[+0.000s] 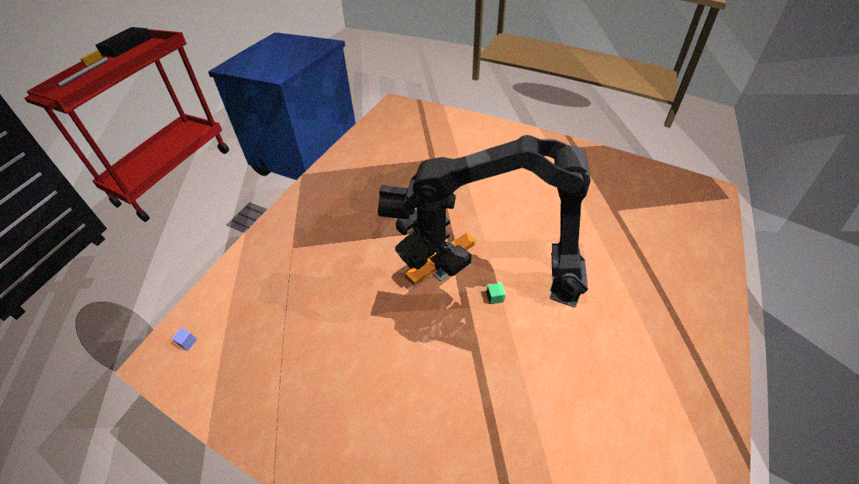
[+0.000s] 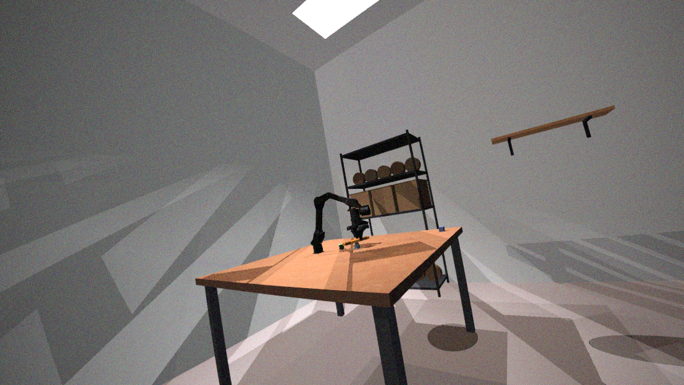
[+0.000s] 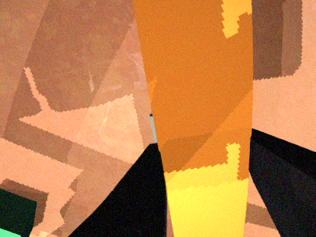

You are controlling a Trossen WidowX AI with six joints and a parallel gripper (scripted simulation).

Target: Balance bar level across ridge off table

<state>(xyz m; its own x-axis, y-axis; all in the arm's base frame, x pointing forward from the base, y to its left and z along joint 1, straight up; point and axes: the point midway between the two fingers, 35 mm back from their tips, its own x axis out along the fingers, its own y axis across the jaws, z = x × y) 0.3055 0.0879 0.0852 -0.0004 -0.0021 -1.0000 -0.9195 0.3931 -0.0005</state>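
Right now the yellow-orange bar is 10 mm behind my gripper tip and 30 mm to the right of it. Round my gripper tip: green cube 150 mm behind, 10 mm to the right, 30 mm below; then purple cube 430 mm ahead, 410 mm to the left, 30 mm below.
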